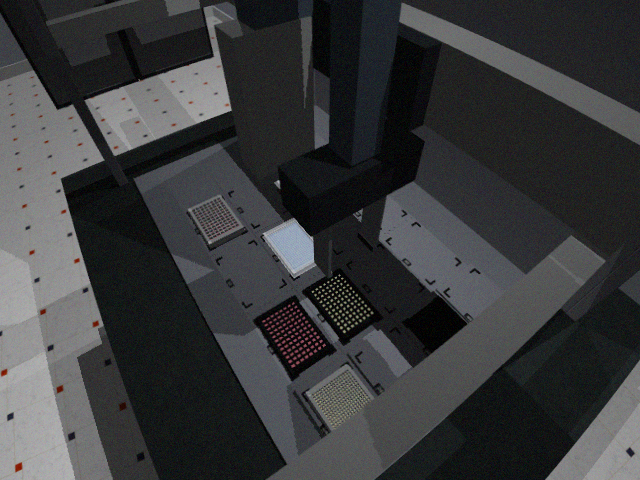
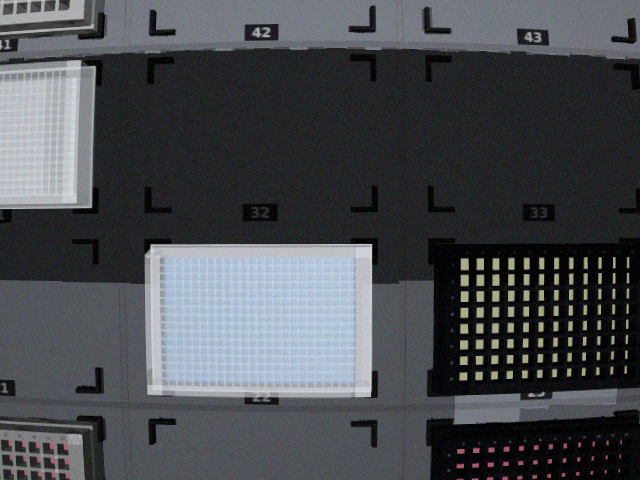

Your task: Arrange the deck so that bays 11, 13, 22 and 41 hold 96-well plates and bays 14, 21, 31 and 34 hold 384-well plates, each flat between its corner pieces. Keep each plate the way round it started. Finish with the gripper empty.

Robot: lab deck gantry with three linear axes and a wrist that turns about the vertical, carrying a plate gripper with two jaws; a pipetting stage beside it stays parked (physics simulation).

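Where they show: gripper, fingertip midpoint: (image 1: 345, 255); robot's base at its link origin: (image 1: 188, 213).
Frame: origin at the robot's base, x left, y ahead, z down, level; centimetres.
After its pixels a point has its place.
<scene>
A pale-blue-filled 384-well plate (image 1: 286, 245) @(x 13.4, y 22.1, z -1.2 cm) (image 2: 259, 320) @(x 15.1, y 22.9, z -1.1 cm) lies in bay 22. A black 96-well plate with yellow wells (image 1: 342, 304) @(x 14.8, y 39.7, z -1.1 cm) (image 2: 540, 320) @(x 15.0, y 38.5, z -1.4 cm) lies in bay 23, and a black one with pink wells (image 1: 294, 335) @(x 4.2, y 39.8, z -1.4 cm) (image 2: 532, 459) @(x 6.9, y 38.3, z -1.4 cm) in bay 13. A grey 96-well plate (image 1: 215, 219) @(x 4.2, y 6.9, z -1.4 cm) (image 2: 41, 454) @(x 7.0, y 10.0, z -1.4 cm) is in bay 11. A clear 384-well plate (image 2: 41, 136) @(x 25.5, y 10.1, z -1.1 cm) is in bay 31, a light 96-well plate (image 2: 46, 12) @(x 32.8, y 10.3, z -1.4 cm) in bay 41. A cream 384-well plate (image 1: 338, 395) @(x 4.2, y 52.7, z -2.8 cm) is in bay 14. A black plate (image 1: 436, 321) @(x 25.7, y 52.6, z -2.7 cm) is in bay 34, its wells unreadable. My gripper (image 1: 347, 261) @(x 15.0, y 39.2, z -16.0 cm) is open, empty, above the deck.
Bays 21, 12, 32, 33, 42 and 43 show no plate. A grey upright block (image 1: 268, 98) @(x 10.4, y 28.9, z -38.8 cm) stands behind the deck's far-left part. A broad grey rail (image 1: 439, 382) @(x 2.7, y 62.1, z -40.0 cm) crosses the front and hides part of bay 14. Dark shadow covers bays 32 and 33.
</scene>
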